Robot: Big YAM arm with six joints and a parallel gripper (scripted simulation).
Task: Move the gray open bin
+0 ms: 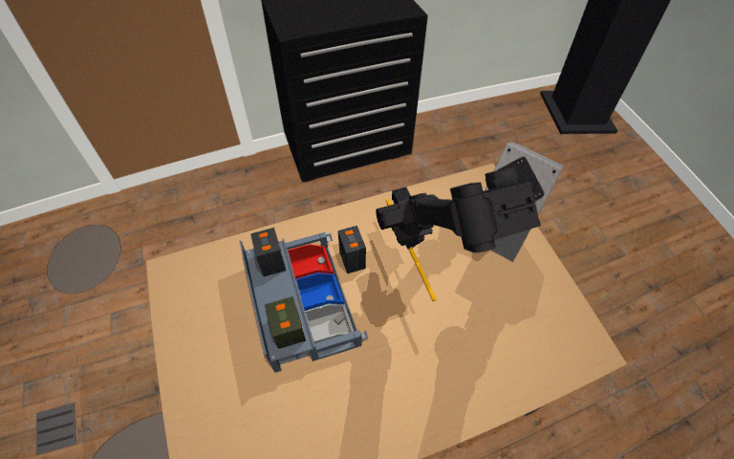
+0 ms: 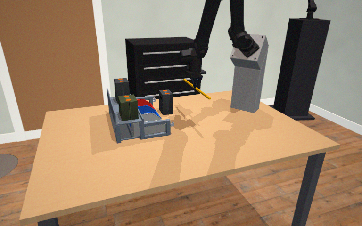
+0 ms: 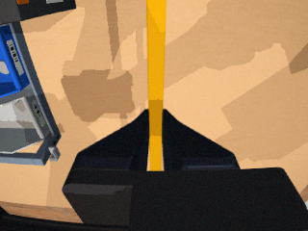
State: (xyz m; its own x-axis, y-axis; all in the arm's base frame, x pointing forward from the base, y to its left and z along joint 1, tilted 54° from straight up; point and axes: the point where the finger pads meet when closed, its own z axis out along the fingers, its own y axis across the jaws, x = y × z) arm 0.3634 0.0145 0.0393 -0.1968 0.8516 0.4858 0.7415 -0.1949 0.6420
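The yellow bar lies 1 cm below my hand. Also, from my hand: blue bin: 30 cm ahead, 7 cm to the left, 14 cm below; then gray open bin: 27 cm ahead, 18 cm to the left, 14 cm below; then red bin: 33 cm ahead, 4 cm to the right, 14 cm below.
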